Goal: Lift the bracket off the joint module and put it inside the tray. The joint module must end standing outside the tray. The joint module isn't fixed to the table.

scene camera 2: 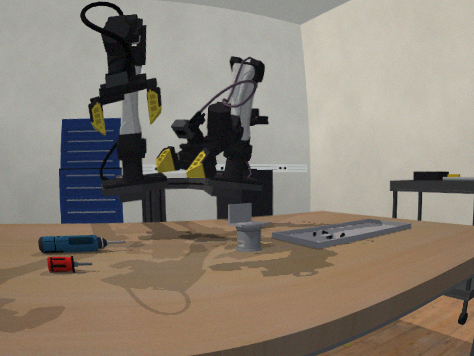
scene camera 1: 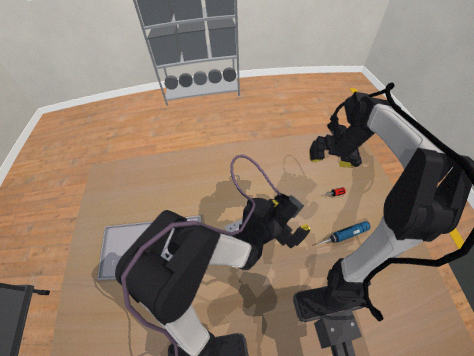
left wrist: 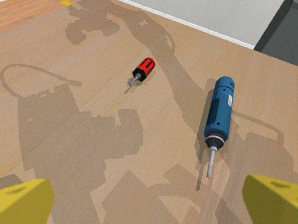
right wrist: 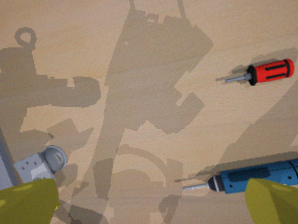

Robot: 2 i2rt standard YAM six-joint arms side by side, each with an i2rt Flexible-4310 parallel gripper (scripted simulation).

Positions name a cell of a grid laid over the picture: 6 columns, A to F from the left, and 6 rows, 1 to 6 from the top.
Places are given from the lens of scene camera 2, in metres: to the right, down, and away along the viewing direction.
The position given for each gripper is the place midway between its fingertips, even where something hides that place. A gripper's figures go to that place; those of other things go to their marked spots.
left gripper (scene camera 2: C3): -0.15, -0.01, 0.84
right gripper (scene camera 2: B3): -0.21, -0.09, 0.67
blue screwdriver (scene camera 2: B5): -0.37, 0.15, 0.77
tray (scene camera 2: E4): 0.37, 0.16, 1.10
The marked spots on the tray and the blue screwdriver are 0.81 m apart.
